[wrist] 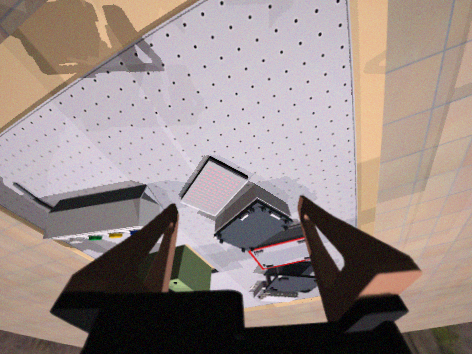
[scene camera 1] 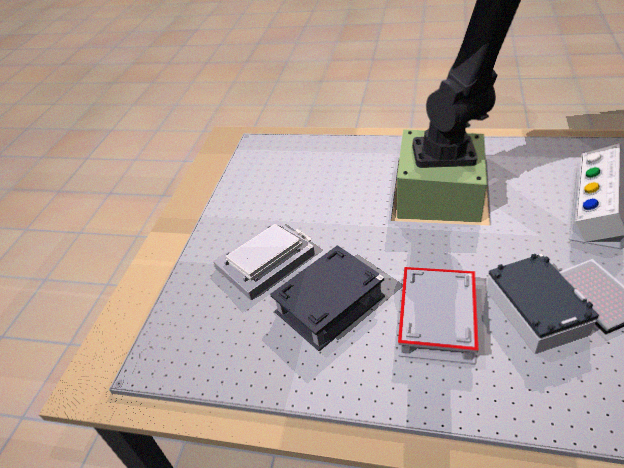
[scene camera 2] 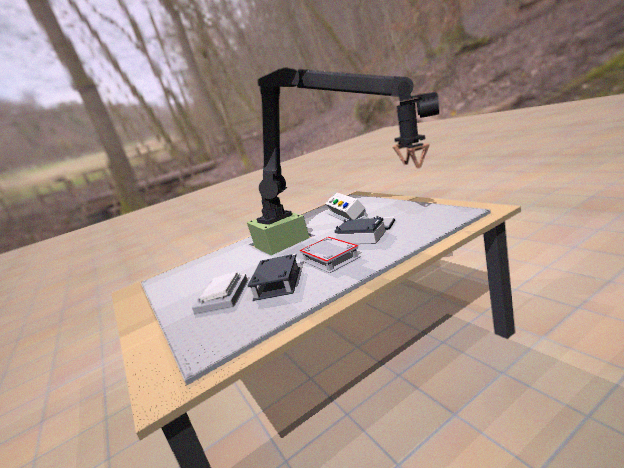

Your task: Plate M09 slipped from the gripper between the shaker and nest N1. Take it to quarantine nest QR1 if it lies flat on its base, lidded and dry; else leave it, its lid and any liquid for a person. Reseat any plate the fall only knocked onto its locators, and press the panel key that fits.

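Seen in the pictures: gripper, fingertip midpoint: (wrist: 237, 205) (scene camera 2: 412, 166); arm's base, origin of the base link: (scene camera 1: 443, 154) (scene camera 2: 274, 218).
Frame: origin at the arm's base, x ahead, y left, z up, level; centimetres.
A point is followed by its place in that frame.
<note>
A flat plate with a pink well grid (scene camera 1: 597, 292) @(x 32.4, y 20.6, z -7.7 cm) (scene camera 2: 389, 222) @(x 38.3, y 21.9, z -7.8 cm) (wrist: 212, 187) @(x 33.0, y 22.1, z -7.7 cm) lies beside a dark-topped grey unit (scene camera 1: 544, 294) @(x 35.4, y 10.5, z -3.9 cm) (scene camera 2: 358, 226) @(x 36.2, y 8.4, z -3.9 cm) (wrist: 255, 227) @(x 35.9, y 10.7, z -3.9 cm). Its label, lid and any liquid are too small to tell. The red-edged nest (scene camera 1: 438, 307) @(x 35.8, y -6.2, z -5.4 cm) (scene camera 2: 330, 248) @(x 36.5, y -6.1, z -5.4 cm) (wrist: 282, 254) @(x 34.8, y -5.9, z -5.4 cm) is empty, as is the dark nest (scene camera 1: 330, 287) @(x 31.2, y -24.0, z -4.1 cm) (scene camera 2: 274, 271) @(x 33.1, y -25.8, z -4.1 cm). A white plate (scene camera 1: 264, 249) @(x 19.8, y -36.9, z -5.1 cm) (scene camera 2: 219, 287) @(x 21.8, y -38.6, z -5.0 cm) rests on a low grey base (scene camera 1: 282, 279) (scene camera 2: 216, 307); whether it is fully seated is unclear. The panel (scene camera 1: 604, 221) @(x 19.8, y 25.3, z -3.4 cm) (scene camera 2: 355, 205) @(x 19.8, y 25.5, z -3.3 cm) (wrist: 100, 217) @(x 13.0, y 31.1, z -3.3 cm) has white, green, yellow and blue keys. My gripper (scene camera 2: 412, 163) @(x 44.6, y 31.4, z 9.6 cm) (wrist: 237, 205) @(x 44.6, y 31.4, z 9.6 cm) is open and empty, high above the table.
The arm stands on a green block (scene camera 1: 441, 201) @(x 8.7, y -1.5, z -5.4 cm) (scene camera 2: 279, 236) @(x 8.0, y -5.3, z -4.6 cm) (wrist: 192, 270) @(x 9.1, y 0.8, z -5.3 cm) at the back of the perforated board (scene camera 1: 302, 171) @(x -10.7, y -31.1, z -9.4 cm) (wrist: 275, 100) @(x 50.7, y 29.7, z -9.4 cm). In the wrist view the right finger partly covers the red-edged and dark nests. A wooden border (scene camera 1: 241, 423) @(x 52.3, y -38.5, z -10.7 cm) surrounds the board.
</note>
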